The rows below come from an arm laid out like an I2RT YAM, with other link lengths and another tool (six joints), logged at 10 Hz.
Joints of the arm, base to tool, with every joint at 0 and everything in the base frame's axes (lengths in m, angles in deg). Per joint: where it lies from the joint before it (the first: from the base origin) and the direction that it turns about. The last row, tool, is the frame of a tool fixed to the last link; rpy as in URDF.
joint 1: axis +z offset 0 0 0.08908
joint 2: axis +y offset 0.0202 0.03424 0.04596
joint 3: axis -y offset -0.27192 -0.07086 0
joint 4: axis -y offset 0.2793 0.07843 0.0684
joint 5: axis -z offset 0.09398 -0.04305 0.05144
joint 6: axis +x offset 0.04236 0 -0.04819
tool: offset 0.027 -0.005 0.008 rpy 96 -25.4 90
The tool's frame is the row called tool.
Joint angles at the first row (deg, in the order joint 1, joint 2, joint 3, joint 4, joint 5, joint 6):
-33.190, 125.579, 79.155, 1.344, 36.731, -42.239
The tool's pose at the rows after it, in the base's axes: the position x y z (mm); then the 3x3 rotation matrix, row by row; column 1 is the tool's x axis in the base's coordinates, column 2 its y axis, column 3 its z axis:
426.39, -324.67, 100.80; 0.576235, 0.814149, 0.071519; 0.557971, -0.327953, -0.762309; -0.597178, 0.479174, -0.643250
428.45, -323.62, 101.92; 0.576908, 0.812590, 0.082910; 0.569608, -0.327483, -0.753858; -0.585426, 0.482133, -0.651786
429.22, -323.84, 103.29; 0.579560, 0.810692, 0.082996; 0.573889, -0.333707, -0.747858; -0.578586, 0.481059, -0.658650
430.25, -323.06, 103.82; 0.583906, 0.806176, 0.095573; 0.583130, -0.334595, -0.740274; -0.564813, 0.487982, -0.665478
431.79, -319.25, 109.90; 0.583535, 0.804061, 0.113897; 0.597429, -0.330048, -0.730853; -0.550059, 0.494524, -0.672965
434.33, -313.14, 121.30; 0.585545, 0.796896, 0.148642; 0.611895, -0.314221, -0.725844; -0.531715, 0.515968, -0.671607
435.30, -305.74, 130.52; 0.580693, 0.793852, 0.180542; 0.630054, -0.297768, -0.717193; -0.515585, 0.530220, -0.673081
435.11, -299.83, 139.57; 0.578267, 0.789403, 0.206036; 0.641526, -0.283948, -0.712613; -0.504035, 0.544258, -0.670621
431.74, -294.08, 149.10; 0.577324, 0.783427, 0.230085; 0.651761, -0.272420, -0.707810; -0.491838, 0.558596, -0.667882
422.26, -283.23, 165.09; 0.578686, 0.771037, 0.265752; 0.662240, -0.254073, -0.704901; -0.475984, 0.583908, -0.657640
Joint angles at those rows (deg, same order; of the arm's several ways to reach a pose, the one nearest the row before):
-32.993, 125.557, 79.285, -0.076, 35.419, -41.801
-32.862, 125.534, 79.701, -0.732, 34.589, -41.364
-32.862, 125.536, 80.271, -1.782, 34.282, -40.818
-32.818, 125.448, 80.334, -1.934, 33.431, -40.293
-32.490, 124.486, 80.268, -2.807, 32.425, -39.856
-31.922, 122.737, 79.679, -2.831, 31.223, -39.616
-31.332, 120.923, 78.696, -2.897, 29.955, -39.550
-30.895, 119.175, 77.734, -2.830, 29.080, -39.551
-30.654, 116.924, 76.162, -2.635, 28.141, -39.550
-30.283, 112.487, 72.620, -1.870, 27.026, -39.572

